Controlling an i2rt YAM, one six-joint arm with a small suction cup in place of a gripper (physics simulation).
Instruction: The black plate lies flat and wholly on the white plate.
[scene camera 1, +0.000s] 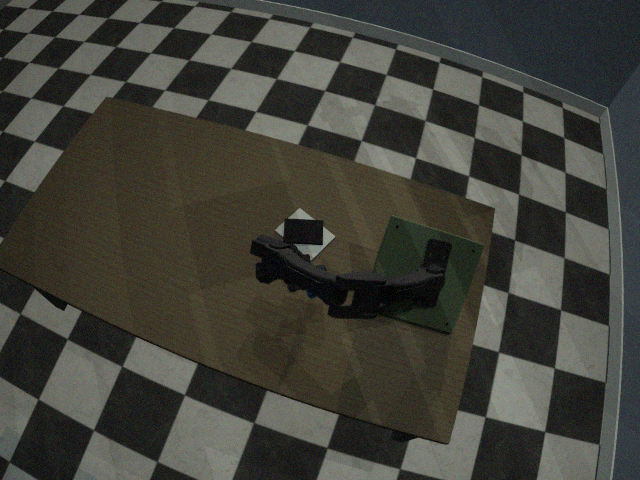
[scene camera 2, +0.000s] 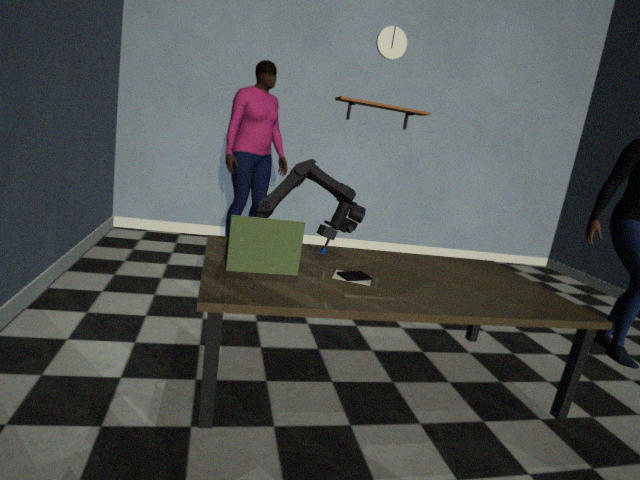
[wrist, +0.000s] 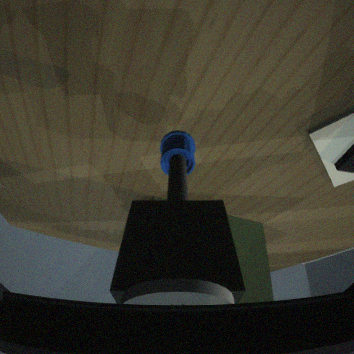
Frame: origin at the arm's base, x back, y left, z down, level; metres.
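Seen in the pictures: hand at its tool point: (scene camera 1: 312, 294) (scene camera 2: 322, 253) (wrist: 177, 146); arm's base at its link origin: (scene camera 1: 432, 273) (scene camera 2: 258, 233).
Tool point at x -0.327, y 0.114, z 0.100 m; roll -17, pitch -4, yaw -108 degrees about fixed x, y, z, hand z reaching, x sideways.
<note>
Pixels of each thing's top centre, then the offset from my tool point to it. Level surfaces: height alone.
- black plate at its top centre: (scene camera 1: 303, 230) (scene camera 2: 354, 274) dz +0.025, dx -0.085, dy -0.216 m
- white plate at its top centre: (scene camera 1: 305, 233) (scene camera 2: 352, 276) dz +0.035, dx -0.078, dy -0.214 m
- wooden table at its surface level: dz +0.041 m
The black plate (scene camera 1: 303, 231) (scene camera 2: 354, 275) (wrist: 347, 162) lies flat on the white plate (scene camera 1: 329, 237) (scene camera 2: 339, 277) (wrist: 326, 145), turned against it so that white corners show around it. In scene camera 1 its upper right and lower left corners appear to reach past the white plate's edges; the exact overhang is hard to tell. My gripper, a blue suction cup (scene camera 1: 310, 293) (scene camera 2: 323, 251) (wrist: 177, 147), is open with nothing on it. It hangs above the wooden table, off to one side of the plates. In the wrist view both plates are cut off at the right edge.
A green block (scene camera 1: 403, 237) (scene camera 2: 264, 245) (wrist: 252, 260) is at the arm's base, at one end of the wooden table (scene camera 1: 155, 206) (scene camera 2: 439, 289). A person in pink (scene camera 2: 254, 121) stands behind the table, and part of another person (scene camera 2: 628, 191) shows at the right.
</note>
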